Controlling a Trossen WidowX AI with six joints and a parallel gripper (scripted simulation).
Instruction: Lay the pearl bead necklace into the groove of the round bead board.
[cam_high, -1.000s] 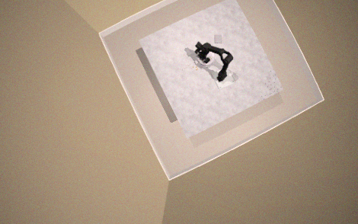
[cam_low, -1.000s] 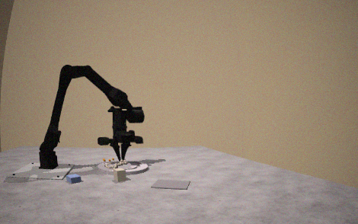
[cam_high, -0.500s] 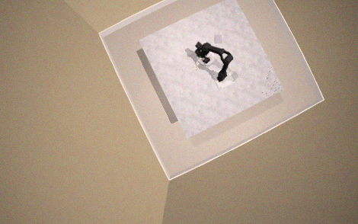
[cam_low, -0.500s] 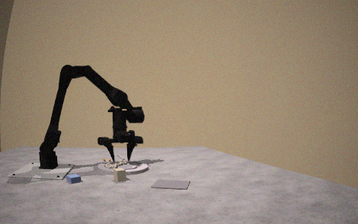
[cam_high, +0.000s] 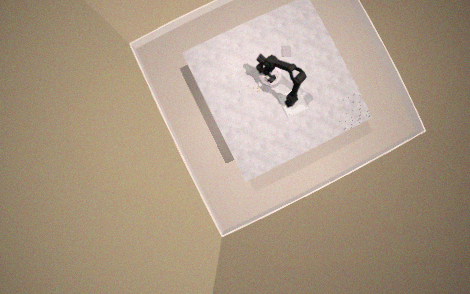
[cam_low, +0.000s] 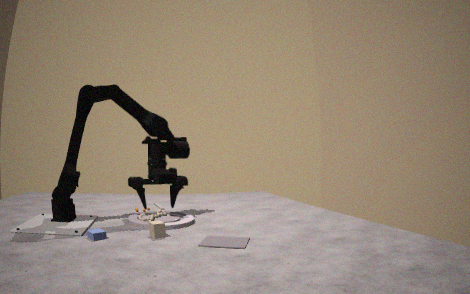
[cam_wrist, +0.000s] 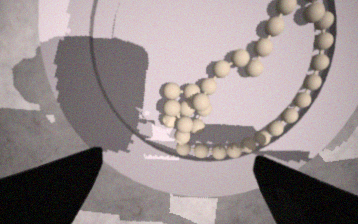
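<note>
Now: the round bead board 10 mm ahead of my gripper tip, 60 mm to the right of it and 20 mm below it. From my gripper tip the other things lie so: flat grey plate (160 mm ahead, 290 mm to the right, 30 mm below); then cream cube (10 mm ahead, 230 mm to the right, 10 mm below); then blue block (140 mm behind, 260 mm to the right, 20 mm below).
</note>
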